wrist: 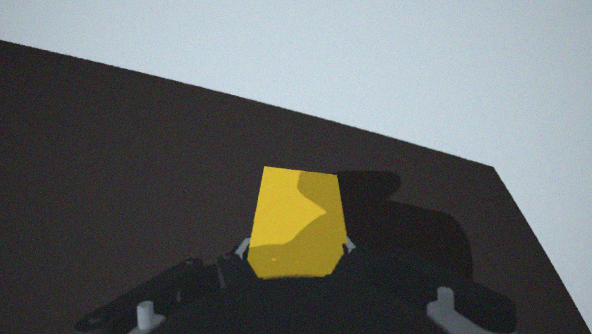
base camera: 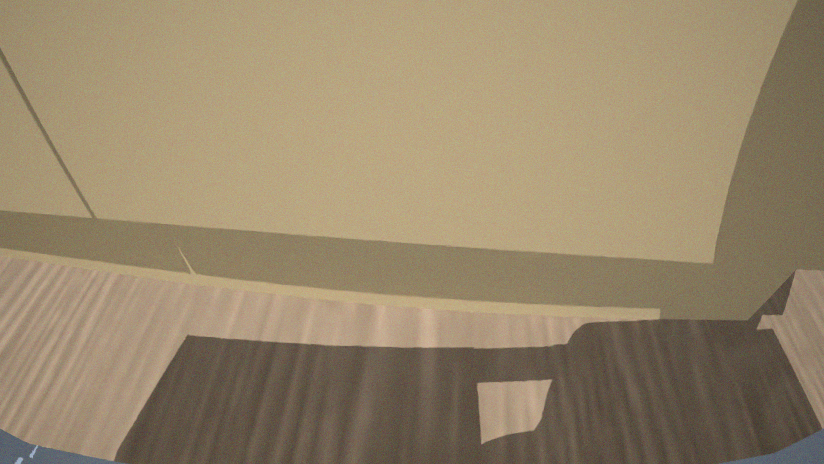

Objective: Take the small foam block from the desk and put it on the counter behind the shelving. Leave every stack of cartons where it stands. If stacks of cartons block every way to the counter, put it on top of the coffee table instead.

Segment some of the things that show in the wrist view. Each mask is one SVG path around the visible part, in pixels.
My gripper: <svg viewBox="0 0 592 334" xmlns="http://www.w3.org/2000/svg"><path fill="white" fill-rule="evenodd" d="M516 304L510 298L409 250L395 248L388 250L388 257L374 256L373 249L362 247L357 241L348 237L348 243L342 243L344 254L331 275L326 274L319 277L281 276L264 279L262 277L258 278L247 260L251 238L245 238L241 245L237 245L229 253L217 257L216 264L203 266L203 260L199 258L189 258L181 261L81 318L74 325L75 334L516 334Z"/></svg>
A yellow foam block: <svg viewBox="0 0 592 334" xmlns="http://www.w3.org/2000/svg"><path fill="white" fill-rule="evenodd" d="M264 166L247 257L251 267L258 278L262 277L263 279L281 276L319 277L326 274L331 275L344 254L342 243L348 243L337 175Z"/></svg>
